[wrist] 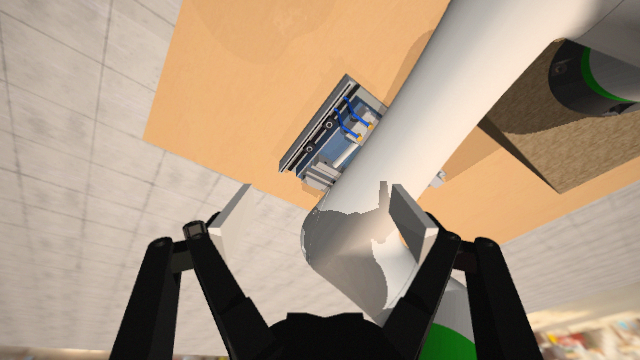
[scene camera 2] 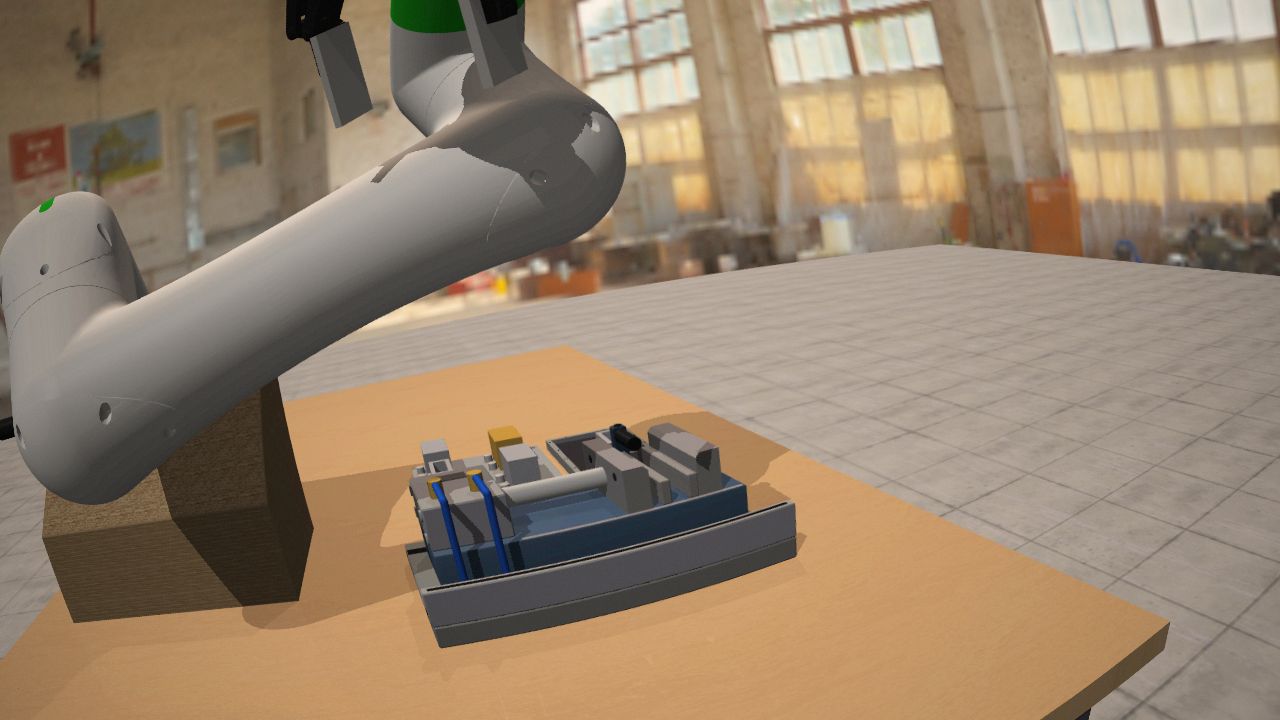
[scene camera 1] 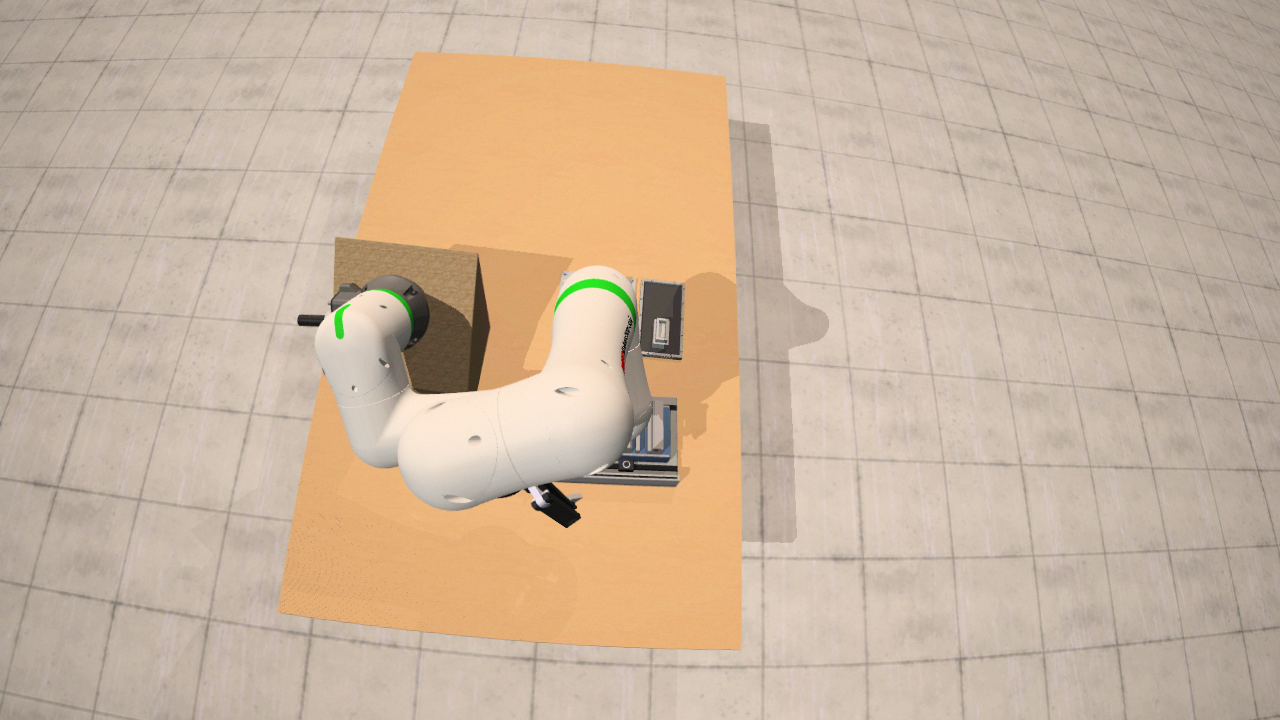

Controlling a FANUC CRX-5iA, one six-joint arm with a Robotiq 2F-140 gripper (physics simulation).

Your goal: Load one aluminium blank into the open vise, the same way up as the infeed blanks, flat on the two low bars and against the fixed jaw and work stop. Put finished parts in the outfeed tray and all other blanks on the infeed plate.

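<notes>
My gripper (scene camera 2: 420, 71) (wrist: 322, 198) is open and empty, high above the table; part of it shows below the arm in scene camera 1. The vise (scene camera 1: 670, 438) (scene camera 2: 644, 523) (wrist: 332, 146) has a blue body and open jaws. I see no blank between its moving jaw (scene camera 2: 629, 479) and its fixed jaw (scene camera 2: 687, 452). Behind it in scene camera 2, grey blocks (scene camera 2: 519, 463) (scene camera 2: 435, 449) and a yellow block (scene camera 2: 505, 438) stand at the infeed plate, mostly hidden by the arm in scene camera 1. The dark outfeed tray (scene camera 1: 662, 297) holds one light part (scene camera 1: 661, 331).
The white arm (scene camera 1: 528, 420) (scene camera 2: 268, 268) (wrist: 415, 120) reaches from the brown pedestal (scene camera 1: 452, 322) (scene camera 2: 116, 573) (wrist: 580, 145) and crosses above part of the vise. Two blue hoses (scene camera 2: 452, 528) (wrist: 345, 120) curve over the vise end nearer the pedestal. A long grey rail (scene camera 2: 617, 568) borders the vise.
</notes>
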